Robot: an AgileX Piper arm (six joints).
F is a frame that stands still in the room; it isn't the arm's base.
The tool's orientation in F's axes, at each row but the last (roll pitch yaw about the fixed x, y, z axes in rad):
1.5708 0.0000 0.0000
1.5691 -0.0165 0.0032
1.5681 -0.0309 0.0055
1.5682 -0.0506 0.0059
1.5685 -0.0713 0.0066
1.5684 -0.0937 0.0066
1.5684 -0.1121 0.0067
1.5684 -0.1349 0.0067
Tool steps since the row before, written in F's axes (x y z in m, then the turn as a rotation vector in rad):
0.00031 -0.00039 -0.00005 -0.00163 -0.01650 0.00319
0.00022 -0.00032 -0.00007 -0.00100 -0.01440 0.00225
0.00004 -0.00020 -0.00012 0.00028 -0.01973 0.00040
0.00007 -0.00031 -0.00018 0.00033 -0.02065 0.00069
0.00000 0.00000 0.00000 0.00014 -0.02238 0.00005
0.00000 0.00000 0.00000 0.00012 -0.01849 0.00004
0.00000 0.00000 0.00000 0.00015 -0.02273 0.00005
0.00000 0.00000 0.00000 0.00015 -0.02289 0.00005
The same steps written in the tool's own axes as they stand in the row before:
0.00031 -0.00005 0.00039 -0.00163 0.00319 0.01650
0.00022 -0.00007 0.00032 -0.00101 0.00224 0.01440
0.00004 -0.00012 0.00020 0.00018 0.00034 0.01973
0.00006 -0.00018 0.00031 0.00024 0.00062 0.02065
0.00000 0.00000 0.00000 0.00000 0.00000 0.02238
0.00000 0.00000 0.00000 0.00000 0.00000 0.01849
0.00000 0.00000 0.00000 0.00000 0.00000 0.02273
0.00000 0.00000 0.00000 0.00000 0.00000 0.02289

